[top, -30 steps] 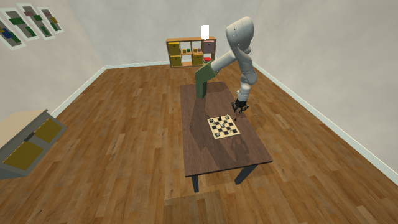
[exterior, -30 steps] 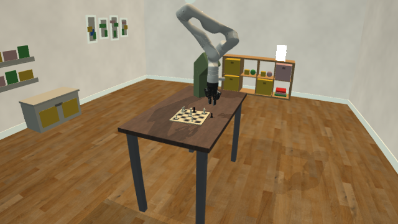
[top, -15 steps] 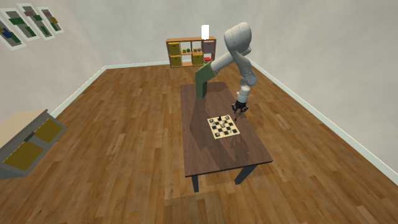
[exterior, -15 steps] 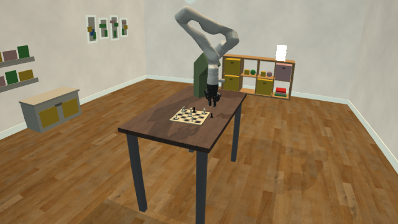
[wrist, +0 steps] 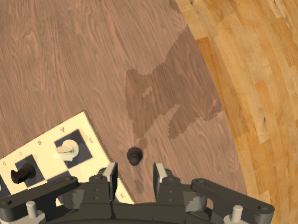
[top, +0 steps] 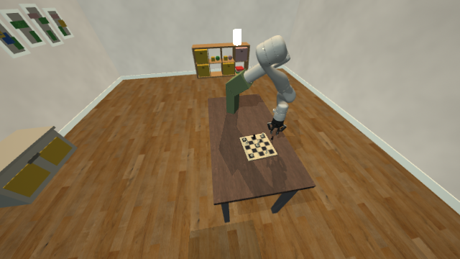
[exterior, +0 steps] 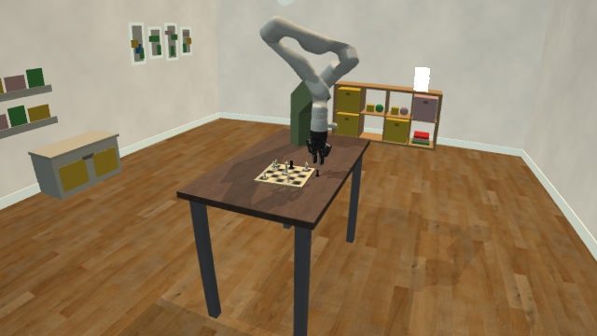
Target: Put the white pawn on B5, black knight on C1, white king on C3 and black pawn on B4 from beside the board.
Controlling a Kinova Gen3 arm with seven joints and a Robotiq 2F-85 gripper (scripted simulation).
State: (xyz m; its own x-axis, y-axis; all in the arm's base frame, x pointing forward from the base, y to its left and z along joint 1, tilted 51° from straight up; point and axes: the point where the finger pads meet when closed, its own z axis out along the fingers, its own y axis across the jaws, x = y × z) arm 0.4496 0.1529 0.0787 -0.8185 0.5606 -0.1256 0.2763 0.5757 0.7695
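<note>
My hand is 60 mm above the black pawn. The rest, counted from my hand: black knight: 140 mm to the right, 60 mm below, 20 mm behind; chessboard: 130 mm to the right, 80 mm below, 60 mm ahead; white king: 130 mm to the right, 60 mm ahead, 40 mm below.
</note>
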